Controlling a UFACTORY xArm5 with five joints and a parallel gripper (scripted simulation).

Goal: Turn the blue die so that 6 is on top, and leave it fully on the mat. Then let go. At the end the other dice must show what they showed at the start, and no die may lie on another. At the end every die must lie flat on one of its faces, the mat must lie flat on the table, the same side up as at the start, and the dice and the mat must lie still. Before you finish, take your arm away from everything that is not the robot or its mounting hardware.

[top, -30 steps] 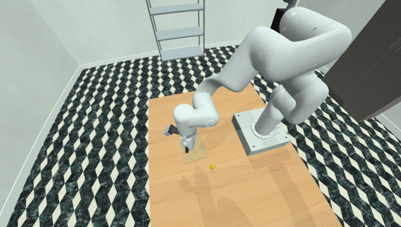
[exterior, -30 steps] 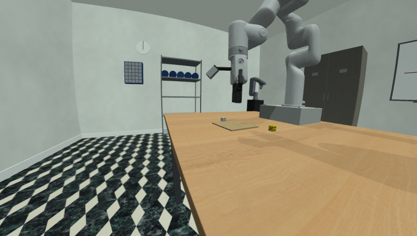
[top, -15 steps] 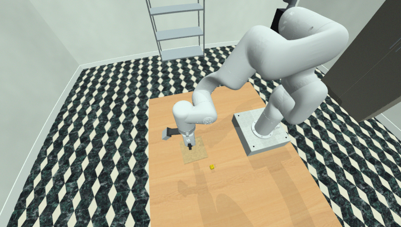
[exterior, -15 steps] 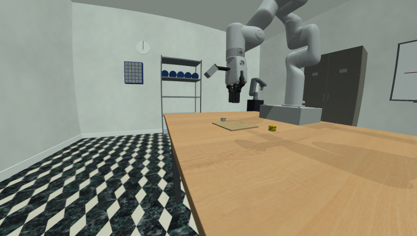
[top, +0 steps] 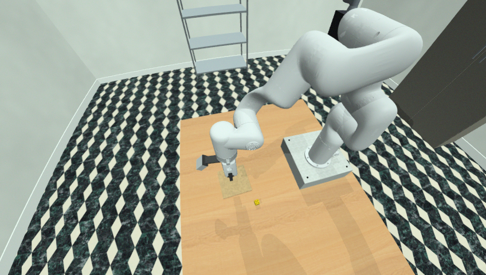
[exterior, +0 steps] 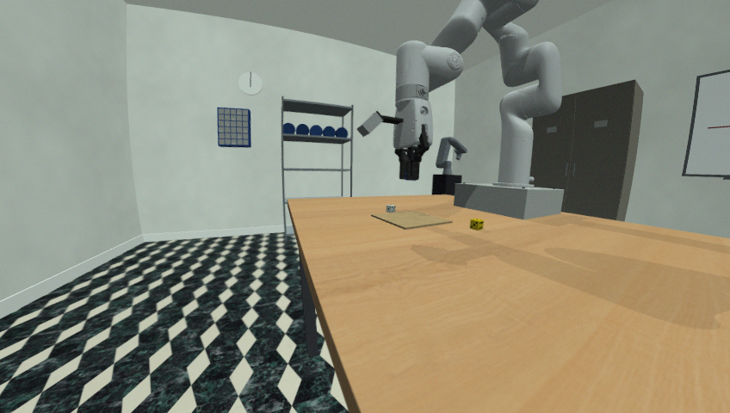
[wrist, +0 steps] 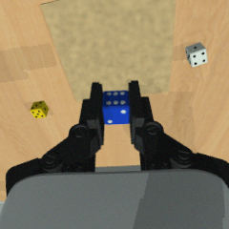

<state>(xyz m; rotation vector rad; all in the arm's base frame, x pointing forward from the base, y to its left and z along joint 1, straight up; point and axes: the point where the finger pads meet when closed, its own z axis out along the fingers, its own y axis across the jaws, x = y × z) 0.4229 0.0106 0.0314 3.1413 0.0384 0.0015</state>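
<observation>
My hand is 1 cm past the blue die and 1 cm above it. Round my hand: tan mat: 11 cm below, 1 cm behind; then yellow die: 12 cm to the left, 11 cm below, 10 cm behind; then white die: 11 cm below, 10 cm to the right, 1 cm behind.
</observation>
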